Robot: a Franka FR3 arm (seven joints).
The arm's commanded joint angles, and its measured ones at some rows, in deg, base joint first. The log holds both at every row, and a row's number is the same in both.
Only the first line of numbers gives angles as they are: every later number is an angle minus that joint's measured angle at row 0.
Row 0, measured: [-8.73, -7.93, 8.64, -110.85, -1.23, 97.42, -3.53]
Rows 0 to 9, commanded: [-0.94, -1.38, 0.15, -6.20, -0.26, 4.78, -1.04]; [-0.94, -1.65, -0.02, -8.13, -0.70, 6.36, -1.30]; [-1.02, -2.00, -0.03, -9.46, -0.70, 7.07, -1.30]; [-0.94, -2.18, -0.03, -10.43, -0.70, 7.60, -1.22]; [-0.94, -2.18, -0.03, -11.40, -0.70, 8.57, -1.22]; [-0.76, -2.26, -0.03, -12.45, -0.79, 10.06, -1.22]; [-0.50, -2.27, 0.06, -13.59, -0.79, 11.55, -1.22]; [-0.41, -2.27, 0.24, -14.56, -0.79, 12.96, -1.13]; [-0.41, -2.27, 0.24, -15.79, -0.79, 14.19, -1.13]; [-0.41, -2.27, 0.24, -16.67, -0.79, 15.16, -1.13]
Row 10, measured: [-0.03, -0.27, -0.25, -11.82, -0.30, 10.86, -0.33]
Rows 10 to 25, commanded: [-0.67, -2.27, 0.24, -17.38, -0.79, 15.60, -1.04]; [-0.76, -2.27, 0.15, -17.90, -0.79, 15.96, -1.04]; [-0.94, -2.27, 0.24, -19.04, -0.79, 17.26, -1.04]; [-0.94, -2.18, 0.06, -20.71, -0.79, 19.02, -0.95]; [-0.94, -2.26, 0.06, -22.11, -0.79, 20.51, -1.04]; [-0.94, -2.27, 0.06, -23.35, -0.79, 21.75, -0.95]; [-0.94, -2.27, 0.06, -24.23, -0.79, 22.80, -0.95]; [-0.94, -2.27, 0.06, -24.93, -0.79, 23.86, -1.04]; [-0.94, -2.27, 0.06, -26.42, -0.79, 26.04, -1.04]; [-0.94, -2.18, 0.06, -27.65, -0.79, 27.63, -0.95]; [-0.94, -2.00, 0.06, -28.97, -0.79, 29.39, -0.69]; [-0.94, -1.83, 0.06, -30.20, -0.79, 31.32, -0.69]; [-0.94, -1.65, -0.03, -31.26, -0.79, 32.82, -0.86]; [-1.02, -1.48, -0.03, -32.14, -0.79, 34.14, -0.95]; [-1.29, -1.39, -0.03, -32.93, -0.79, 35.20, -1.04]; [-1.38, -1.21, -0.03, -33.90, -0.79, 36.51, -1.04]
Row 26, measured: [-0.10, -0.34, -0.46, -29.97, -0.30, 31.91, -0.34]
